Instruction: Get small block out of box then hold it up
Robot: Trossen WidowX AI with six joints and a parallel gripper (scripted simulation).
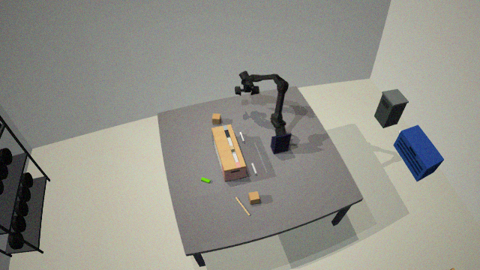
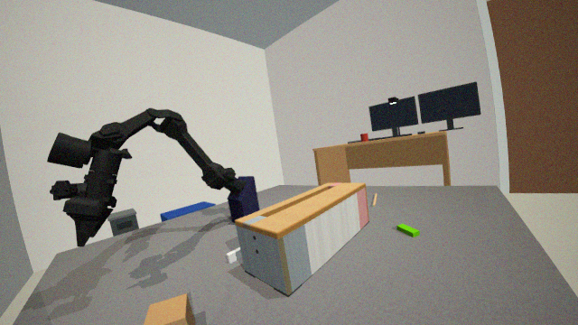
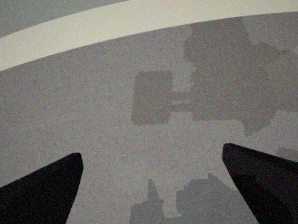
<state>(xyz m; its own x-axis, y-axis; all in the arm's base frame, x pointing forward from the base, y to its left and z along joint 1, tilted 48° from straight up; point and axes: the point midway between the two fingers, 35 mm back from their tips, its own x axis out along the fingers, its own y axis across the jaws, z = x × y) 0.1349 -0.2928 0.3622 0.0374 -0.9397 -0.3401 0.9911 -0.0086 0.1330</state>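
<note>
The small tan block lies 480 mm to the left of my gripper tip, 220 mm ahead of it and 50 mm below it. The rest, counted from my gripper tip: long box (480 mm to the left, 210 mm ahead, 70 mm below); then wooden stick (890 mm to the left, 240 mm ahead, 130 mm below).
</note>
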